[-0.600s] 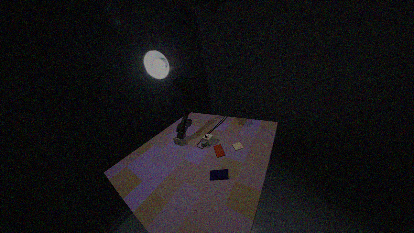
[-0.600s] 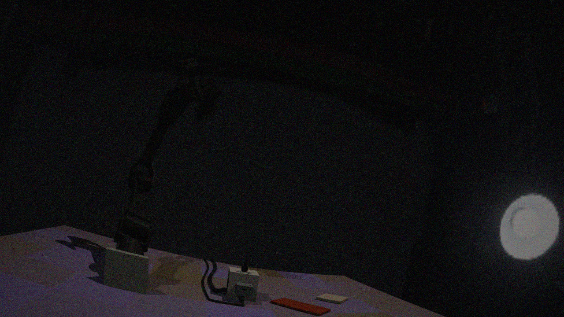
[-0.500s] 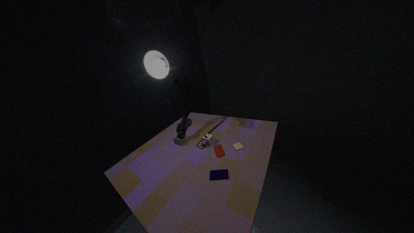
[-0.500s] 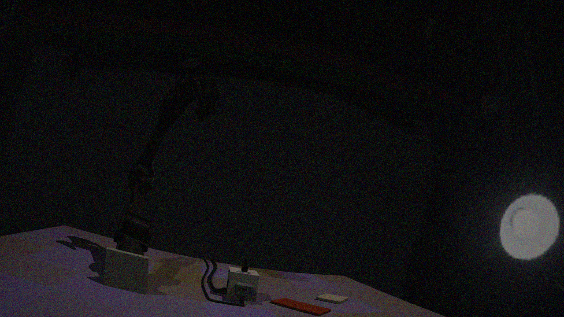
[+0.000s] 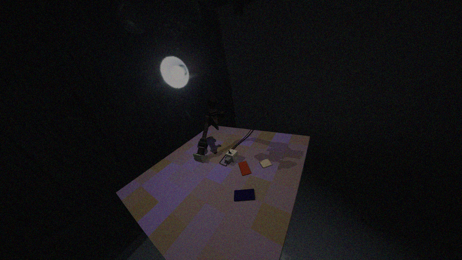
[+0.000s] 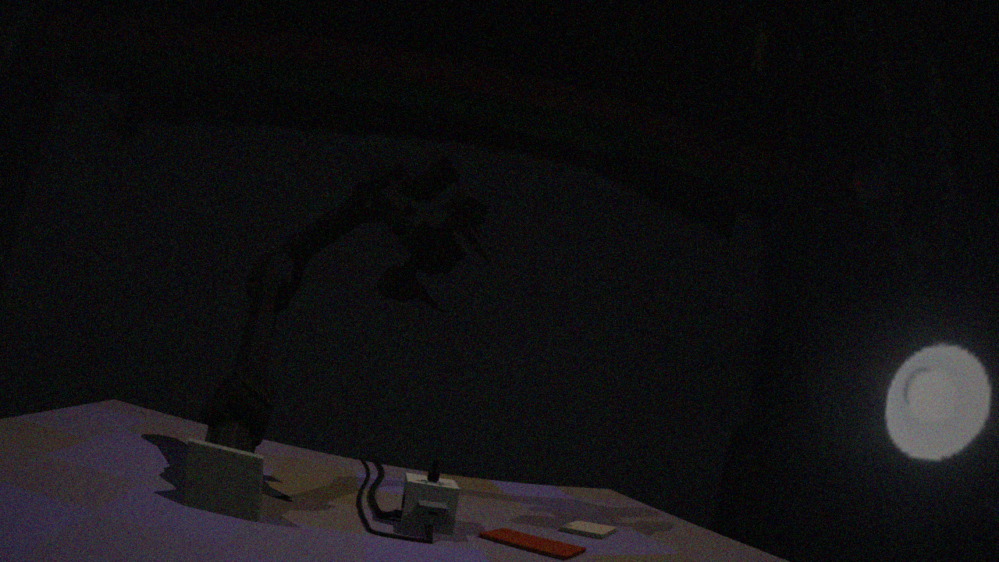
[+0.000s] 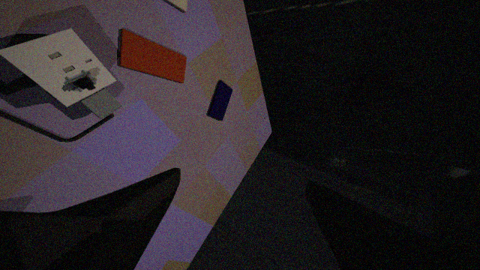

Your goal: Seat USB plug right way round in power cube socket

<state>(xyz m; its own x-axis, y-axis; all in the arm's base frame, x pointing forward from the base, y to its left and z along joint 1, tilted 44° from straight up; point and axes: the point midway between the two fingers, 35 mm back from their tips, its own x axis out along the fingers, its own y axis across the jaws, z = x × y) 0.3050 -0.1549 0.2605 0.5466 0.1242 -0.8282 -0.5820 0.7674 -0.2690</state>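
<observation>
My gripper tip is 5 cm to the right of the black USB plug and 27 cm above it. The rest, counted from my gripper tip: dark blue slab (28 cm ahead, 19 cm to the right, 36 cm below); then cream slab (29 cm ahead, 13 cm to the left, 36 cm below).
</observation>
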